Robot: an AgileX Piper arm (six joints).
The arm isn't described. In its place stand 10 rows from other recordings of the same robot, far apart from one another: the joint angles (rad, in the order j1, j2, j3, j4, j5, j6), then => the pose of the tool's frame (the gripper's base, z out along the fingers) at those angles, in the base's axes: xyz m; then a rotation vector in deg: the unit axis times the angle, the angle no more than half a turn.
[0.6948 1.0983 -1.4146 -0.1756 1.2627 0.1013] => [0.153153, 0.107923, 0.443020, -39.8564, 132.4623, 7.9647]
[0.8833 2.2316 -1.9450 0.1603 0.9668 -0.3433] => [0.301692, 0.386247, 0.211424, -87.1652, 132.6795, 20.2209]
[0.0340 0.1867 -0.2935 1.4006 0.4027 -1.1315] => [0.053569, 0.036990, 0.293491, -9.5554, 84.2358, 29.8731]
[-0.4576 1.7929 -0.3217 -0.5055 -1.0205 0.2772] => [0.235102, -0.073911, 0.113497, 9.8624, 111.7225, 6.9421]
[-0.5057 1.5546 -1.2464 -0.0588 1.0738 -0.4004] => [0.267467, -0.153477, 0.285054, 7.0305, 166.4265, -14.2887]
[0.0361 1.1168 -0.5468 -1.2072 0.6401 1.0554] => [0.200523, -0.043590, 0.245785, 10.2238, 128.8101, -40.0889]
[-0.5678 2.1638 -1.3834 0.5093 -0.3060 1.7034] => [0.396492, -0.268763, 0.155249, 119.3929, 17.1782, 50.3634]
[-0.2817 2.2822 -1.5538 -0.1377 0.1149 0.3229] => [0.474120, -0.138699, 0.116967, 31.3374, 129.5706, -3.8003]
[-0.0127 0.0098 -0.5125 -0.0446 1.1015 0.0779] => [-0.006609, -0.003535, 0.277654, 5.5864, 119.1347, -0.7995]
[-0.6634 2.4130 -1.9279 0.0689 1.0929 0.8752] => [0.384330, -0.293319, 0.114791, 124.0649, 124.4312, 6.2006]
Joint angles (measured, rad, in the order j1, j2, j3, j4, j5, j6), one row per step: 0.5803, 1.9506, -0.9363, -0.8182, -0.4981, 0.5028; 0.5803, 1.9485, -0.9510, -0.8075, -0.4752, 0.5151; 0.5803, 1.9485, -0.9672, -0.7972, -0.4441, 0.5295; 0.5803, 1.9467, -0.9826, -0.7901, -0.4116, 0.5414; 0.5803, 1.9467, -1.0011, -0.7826, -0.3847, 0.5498; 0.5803, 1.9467, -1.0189, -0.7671, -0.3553, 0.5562; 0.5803, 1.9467, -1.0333, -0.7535, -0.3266, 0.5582; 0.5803, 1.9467, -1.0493, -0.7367, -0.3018, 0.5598; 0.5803, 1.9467, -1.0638, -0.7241, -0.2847, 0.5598; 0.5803, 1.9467, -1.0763, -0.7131, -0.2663, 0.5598
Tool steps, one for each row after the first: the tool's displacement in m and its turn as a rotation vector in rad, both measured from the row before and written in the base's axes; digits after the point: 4 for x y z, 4 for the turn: 0.0036, 0.0004, 0.0030, 0.0008, 0.0043, -0.0248; 0.0040, 0.0001, 0.0021, -0.0052, 0.0085, -0.0293; 0.0036, -0.0002, 0.0025, -0.0083, 0.0055, -0.0264; 0.0041, 0.0005, 0.0030, -0.0040, 0.0008, -0.0225; 0.0041, 0.0002, 0.0029, -0.0027, 0.0040, -0.0286; 0.0033, -0.0002, 0.0021, -0.0070, 0.0036, -0.0244; 0.0035, 0.0002, 0.0028, -0.0010, 0.0024, -0.0246; 0.0030, 0.0005, 0.0029, 0.0014, -0.0012, -0.0170; 0.0026, 0.0002, 0.0023, -0.0015, 0.0007, -0.0163
